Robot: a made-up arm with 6 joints.
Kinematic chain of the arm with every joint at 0, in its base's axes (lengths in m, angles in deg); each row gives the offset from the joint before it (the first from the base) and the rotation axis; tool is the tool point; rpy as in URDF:
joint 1: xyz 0 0 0.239 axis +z
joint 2: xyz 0 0 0 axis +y
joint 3: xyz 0.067 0 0.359 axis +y
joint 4: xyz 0.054 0 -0.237 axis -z
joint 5: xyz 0 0 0 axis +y
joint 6: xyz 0.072 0 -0.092 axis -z
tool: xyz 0 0 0 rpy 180 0 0
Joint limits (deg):
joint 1: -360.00..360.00
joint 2: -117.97..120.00
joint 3: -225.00..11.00
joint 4: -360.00..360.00
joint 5: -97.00..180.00
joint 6: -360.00..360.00
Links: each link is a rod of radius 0.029 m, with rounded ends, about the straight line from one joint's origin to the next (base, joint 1, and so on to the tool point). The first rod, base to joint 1, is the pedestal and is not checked.
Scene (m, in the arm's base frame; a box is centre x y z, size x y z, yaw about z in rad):
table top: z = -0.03
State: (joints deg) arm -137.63 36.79 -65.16 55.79 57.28 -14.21
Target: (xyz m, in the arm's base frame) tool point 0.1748 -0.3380 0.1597
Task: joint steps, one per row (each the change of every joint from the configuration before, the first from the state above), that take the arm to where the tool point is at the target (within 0.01 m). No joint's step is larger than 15 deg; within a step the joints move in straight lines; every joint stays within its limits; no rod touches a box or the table.
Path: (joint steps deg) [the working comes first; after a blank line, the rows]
Joints at the target: -71.54 38.76 -52.76 59.44 73.83 -14.21
Straight joint move there: clear.

1: 13.22 0.39 2.48 0.73 3.31 0.00
2: 13.21 0.40 2.48 0.73 3.31 0.00
3: 13.22 0.39 2.48 0.73 3.31 0.00
4: 13.22 0.40 2.48 0.73 3.31 0.00
5: 13.22 0.39 2.48 0.73 3.31 0.00

